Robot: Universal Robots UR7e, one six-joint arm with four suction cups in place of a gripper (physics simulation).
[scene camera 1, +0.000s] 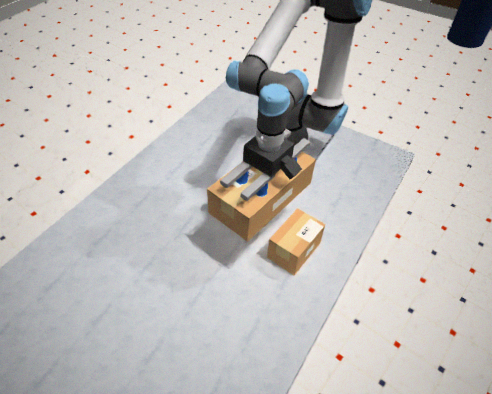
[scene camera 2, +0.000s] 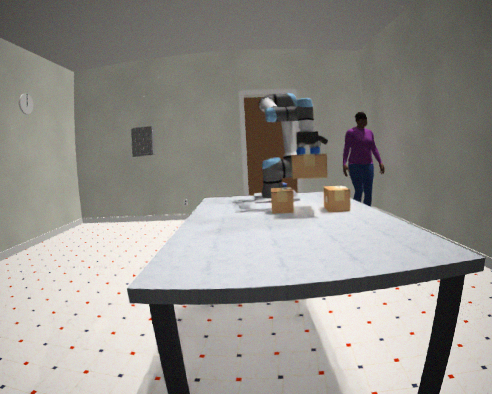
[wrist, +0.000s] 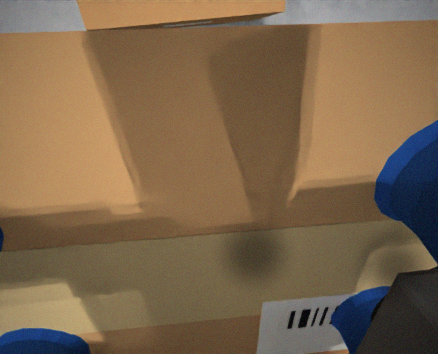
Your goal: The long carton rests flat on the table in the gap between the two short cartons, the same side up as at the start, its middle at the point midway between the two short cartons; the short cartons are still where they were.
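Pixels of known places: hand at its tool point: (wrist: 203,250); arm's base at its link origin: (scene camera 1: 289,137).
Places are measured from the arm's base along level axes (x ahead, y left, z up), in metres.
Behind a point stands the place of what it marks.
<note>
The long carton (scene camera 1: 286,199) @[x 0.455, y 0.177, z 0.177 m] (scene camera 2: 310,171) @[x 0.609, y 0.064, z 0.177 m] (wrist: 45,150) @[x 0.428, y 0.160, z 0.248 m] hangs level above the table, tape strip and barcode label up. My gripper (scene camera 1: 267,172) @[x 0.449, y 0.102, z 0.236 m] (scene camera 2: 308,149) @[x 0.449, y 0.102, z 0.236 m] (wrist: 225,300) has its blue suction cups on the carton's top. In scene camera 2 its narrow end faces the camera, and its underside is higher than the short cartons' tops, roughly over their gap. One short carton (scene camera 1: 290,239) @[x 0.515, y 0.228, z 0.082 m] (scene camera 2: 337,199) @[x 0.552, y 0.212, z 0.037 m] stands on the right. The other short carton (scene camera 2: 282,201) @[x 0.477, y -0.039, z 0.034 m] stands on the left; the long carton hides it in scene camera 1. Part of a short carton shows at the wrist view's top edge; which one, I cannot tell.
The grey table (scene camera 1: 150,320) @[x 0.895, y -0.028, z -0.022 m] (scene camera 2: 300,250) @[x 1.059, y -0.103, z -0.023 m] carries both short cartons. The arm's base stands behind the cartons at the table's far end. A person (scene camera 2: 361,145) in a purple top stands beyond the table's far right side. A brown door (scene camera 2: 257,145) is behind the arm.
</note>
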